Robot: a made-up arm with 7 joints. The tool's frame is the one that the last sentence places.
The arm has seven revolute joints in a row. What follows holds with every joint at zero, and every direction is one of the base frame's. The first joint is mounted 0.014 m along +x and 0.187 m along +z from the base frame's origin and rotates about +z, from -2.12 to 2.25 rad. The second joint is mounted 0.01 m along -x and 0.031 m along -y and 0.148 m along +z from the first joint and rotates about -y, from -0.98 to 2.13 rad. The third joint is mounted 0.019 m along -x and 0.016 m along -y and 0.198 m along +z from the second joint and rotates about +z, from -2.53 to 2.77 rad. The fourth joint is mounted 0.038 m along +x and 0.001 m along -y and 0.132 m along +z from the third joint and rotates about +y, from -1.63 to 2.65 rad. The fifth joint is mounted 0.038 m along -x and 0.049 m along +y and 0.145 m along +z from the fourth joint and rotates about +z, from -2.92 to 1.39 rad. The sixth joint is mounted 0.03 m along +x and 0.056 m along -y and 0.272 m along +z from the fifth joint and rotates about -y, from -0.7 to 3 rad. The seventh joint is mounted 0.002 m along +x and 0.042 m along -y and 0.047 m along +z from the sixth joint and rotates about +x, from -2.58 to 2.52 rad. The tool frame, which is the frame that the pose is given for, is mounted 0.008 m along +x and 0.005 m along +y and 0.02 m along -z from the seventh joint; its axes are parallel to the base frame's.
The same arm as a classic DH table. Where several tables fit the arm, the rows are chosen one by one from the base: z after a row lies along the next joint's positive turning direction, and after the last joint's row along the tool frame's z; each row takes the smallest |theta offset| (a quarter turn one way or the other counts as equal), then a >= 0, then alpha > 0; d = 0 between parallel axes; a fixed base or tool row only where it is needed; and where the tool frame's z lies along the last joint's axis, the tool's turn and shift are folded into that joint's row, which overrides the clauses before.
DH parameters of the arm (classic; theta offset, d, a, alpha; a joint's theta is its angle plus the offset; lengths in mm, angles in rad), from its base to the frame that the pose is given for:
base (fixed): 0 0 14 0
joint 1: 0 335 -10 1.5708
joint 2: 0 47 -19 -1.5708
joint 3: 0 330 38 -1.5708
joint 4: 0 48 -38 1.5708
joint 5: 0 417 30 1.5708
joint 6: 1.5708 98 47 1.5708
joint 7: -1.5708 10 5 -1.5708
tool (fixed): -1.5708 -20 0 0
Joint limits (rad, base to tool): -2.12..2.25 -0.98..2.13 -2.53..2.77 -1.63..2.65 -2.92..1.39 -0.7..3 -2.58..2.52

